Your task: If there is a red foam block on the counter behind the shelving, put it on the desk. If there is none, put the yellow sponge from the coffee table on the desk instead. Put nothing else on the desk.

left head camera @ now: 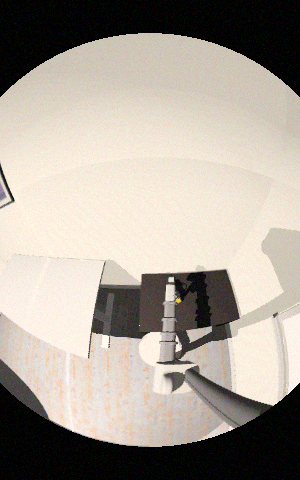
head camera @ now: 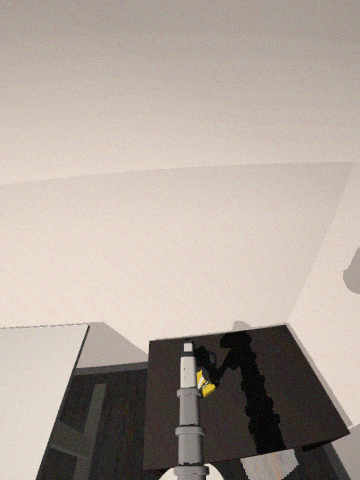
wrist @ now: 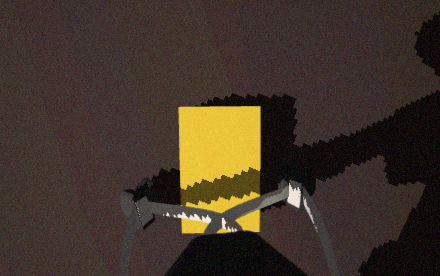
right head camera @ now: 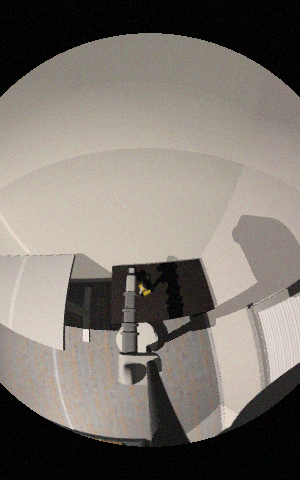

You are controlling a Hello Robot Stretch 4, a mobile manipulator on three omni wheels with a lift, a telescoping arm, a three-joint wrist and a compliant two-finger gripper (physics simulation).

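Pixels of known places: gripper, fingertip midpoint: [left head camera: 175,300] [head camera: 206,388] [wrist: 218,186] [right head camera: 145,291]; robot's base, origin of the base link: [left head camera: 159,347] [right head camera: 137,338].
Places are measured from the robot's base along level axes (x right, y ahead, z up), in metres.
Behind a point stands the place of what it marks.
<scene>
A yellow sponge [head camera: 208,390] {x 0.093, y 0.411, z 0.467 m} [left head camera: 178,300] {x 0.109, y 0.425, z 0.466 m} [right head camera: 145,290] {x 0.087, y 0.432, z 0.467 m} [wrist: 220,145] {x 0.068, y 0.471, z 0.467 m} lies on a dark brown table top [head camera: 310,410] {x 0.567, y 0.319, z 0.422 m} [left head camera: 222,300] {x 0.540, y 0.421, z 0.422 m} [right head camera: 197,290] {x 0.562, y 0.418, z 0.422 m} [wrist: 75,75] {x -0.082, y 0.461, z 0.422 m}. My gripper [wrist: 218,186] {x 0.087, y 0.433, z 0.427 m} is open, with its fingertips apart on the left and right of the sponge's near part in the wrist view. The gripper appears to be above the sponge; the exact height is hard to tell. Shadows of the arm and gripper fall across the sponge and table. In the head views the gripper is small, dark and partly hidden by the arm. No red foam block, counter or shelving shows.
My telescoping arm [head camera: 191,410] {x 0.005, y 0.250, z 0.840 m} [left head camera: 169,325] {x 0.001, y 0.169, z 0.843 m} [right head camera: 129,315] {x 0.001, y 0.173, z 0.843 m} reaches out over the dark table. A large white table-like surface [head camera: 30,390] {x -0.640, y 0.326, z 0.693 m} [left head camera: 55,300] {x -0.830, y 0.195, z 0.693 m} [right head camera: 35,300] {x -0.782, y 0.171, z 0.692 m} stands to the left, across a dark gap. A wall rises behind both.
</scene>
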